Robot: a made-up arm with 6 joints. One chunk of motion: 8 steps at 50 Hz.
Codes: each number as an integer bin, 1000 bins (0 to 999) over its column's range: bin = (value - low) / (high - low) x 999, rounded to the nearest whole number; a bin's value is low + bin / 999 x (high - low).
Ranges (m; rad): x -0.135..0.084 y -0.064..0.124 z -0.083..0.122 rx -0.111..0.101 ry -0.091..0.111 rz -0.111..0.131
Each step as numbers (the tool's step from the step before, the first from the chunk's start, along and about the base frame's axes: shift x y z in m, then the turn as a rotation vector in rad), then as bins.
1 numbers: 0.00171 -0.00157 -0.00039 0.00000 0.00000 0.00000
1 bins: 624 332 403 523 450 458
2 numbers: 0.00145 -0.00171 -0.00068 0.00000 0.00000 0.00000
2 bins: 622 331 401 523 450 458
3 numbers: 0.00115 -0.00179 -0.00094 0.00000 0.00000 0.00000
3 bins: 621 331 400 523 450 458
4 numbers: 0.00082 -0.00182 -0.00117 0.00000 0.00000 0.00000
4 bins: 620 330 399 523 450 458
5 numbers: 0.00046 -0.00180 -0.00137 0.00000 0.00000 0.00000
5 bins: 618 331 398 523 450 458
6 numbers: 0.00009 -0.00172 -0.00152 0.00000 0.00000 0.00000
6 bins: 616 331 397 523 450 458
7 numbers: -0.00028 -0.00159 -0.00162 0.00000 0.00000 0.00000
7 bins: 615 332 397 523 450 458
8 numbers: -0.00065 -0.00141 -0.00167 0.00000 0.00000 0.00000
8 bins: 613 333 396 523 450 458
